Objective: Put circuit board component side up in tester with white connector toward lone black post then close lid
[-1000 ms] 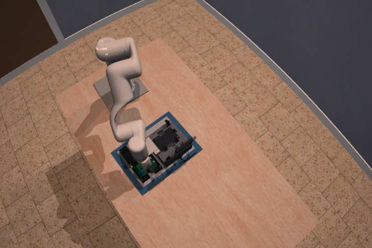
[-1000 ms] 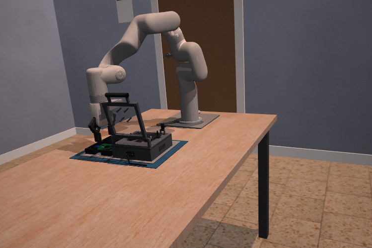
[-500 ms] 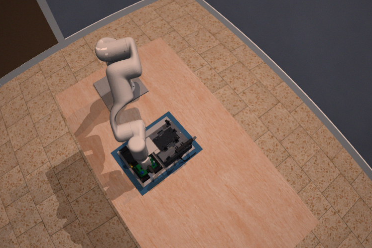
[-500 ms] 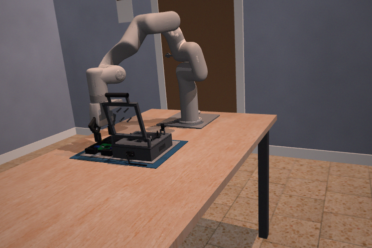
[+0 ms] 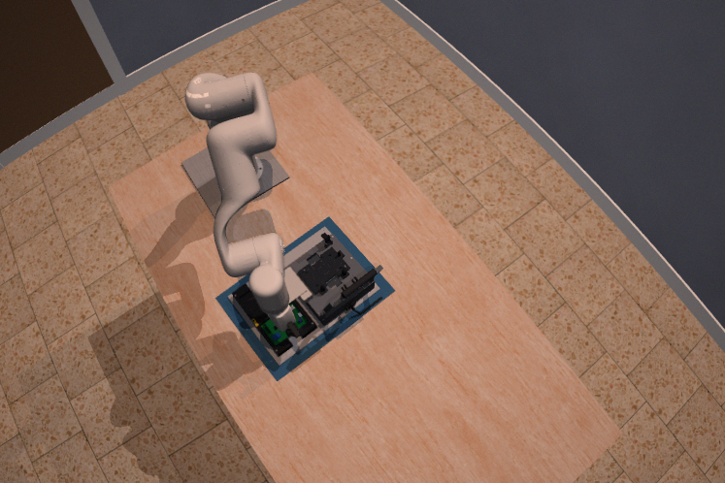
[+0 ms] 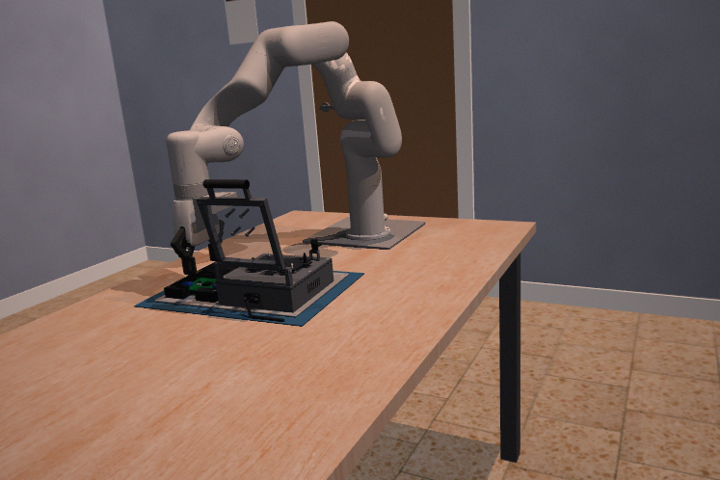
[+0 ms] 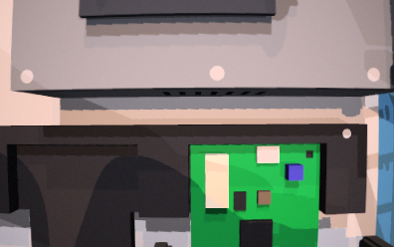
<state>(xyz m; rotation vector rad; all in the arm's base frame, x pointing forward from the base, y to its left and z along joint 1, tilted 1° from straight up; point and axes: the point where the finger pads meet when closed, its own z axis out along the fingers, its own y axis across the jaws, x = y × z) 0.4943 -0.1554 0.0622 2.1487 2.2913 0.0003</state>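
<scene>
The green circuit board lies 5 cm below my hand. Round my hand: tester lid 17 cm to the left, 12 cm above, 7 cm ahead.
</scene>
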